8 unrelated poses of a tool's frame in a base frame.
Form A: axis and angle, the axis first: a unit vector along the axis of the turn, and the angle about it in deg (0 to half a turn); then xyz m.
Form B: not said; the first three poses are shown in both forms.
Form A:
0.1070, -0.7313, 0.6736, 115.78, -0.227, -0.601, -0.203
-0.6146, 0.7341, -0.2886, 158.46, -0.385, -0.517, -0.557
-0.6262, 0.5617, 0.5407, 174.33, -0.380, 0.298, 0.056
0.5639, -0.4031, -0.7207, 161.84, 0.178, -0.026, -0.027
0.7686, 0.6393, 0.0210, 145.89, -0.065, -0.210, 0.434
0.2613, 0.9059, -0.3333, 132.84, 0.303, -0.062, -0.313
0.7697, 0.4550, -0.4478, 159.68, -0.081, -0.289, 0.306
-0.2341, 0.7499, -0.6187, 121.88, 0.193, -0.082, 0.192
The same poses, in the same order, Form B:
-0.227, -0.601, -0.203, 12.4, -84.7, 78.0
-0.385, -0.517, -0.557, -97.4, 116.3, -45.7
-0.380, 0.298, 0.056, -109.2, 97.9, 94.3
0.178, -0.026, -0.027, 91.3, -65.2, -116.6
-0.065, -0.210, 0.434, 112.1, 93.3, 3.1
0.303, -0.062, -0.313, 34.7, 120.3, -44.3
-0.081, -0.289, 0.306, 122.9, 72.7, -71.5
0.193, -0.082, 0.192, -28.5, 91.4, -75.4

